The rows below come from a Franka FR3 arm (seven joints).
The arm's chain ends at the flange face. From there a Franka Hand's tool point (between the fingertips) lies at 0.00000 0.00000 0.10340 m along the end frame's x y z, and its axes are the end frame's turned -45 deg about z.
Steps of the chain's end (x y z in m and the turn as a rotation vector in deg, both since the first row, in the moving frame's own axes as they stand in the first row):
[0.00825 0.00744 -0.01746 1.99 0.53 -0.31]
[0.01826 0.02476 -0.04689 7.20 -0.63 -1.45]
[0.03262 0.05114 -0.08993 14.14 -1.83 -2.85]
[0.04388 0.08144 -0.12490 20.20 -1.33 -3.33]
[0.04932 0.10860 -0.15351 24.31 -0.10 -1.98]
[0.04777 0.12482 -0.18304 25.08 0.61 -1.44]
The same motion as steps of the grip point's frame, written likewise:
[0.00378 0.00922 -0.01753 1.03 1.78 -0.31]
[0.00364 0.02035 -0.04771 5.54 4.65 -1.45]
[0.00194 0.03868 -0.09311 11.29 8.70 -2.85]
[-0.00378 0.06103 -0.13129 15.22 13.34 -3.33]
[-0.01248 0.08092 -0.16268 17.26 17.12 -1.98]
[-0.02313 0.09140 -0.19279 17.30 18.17 -1.44]

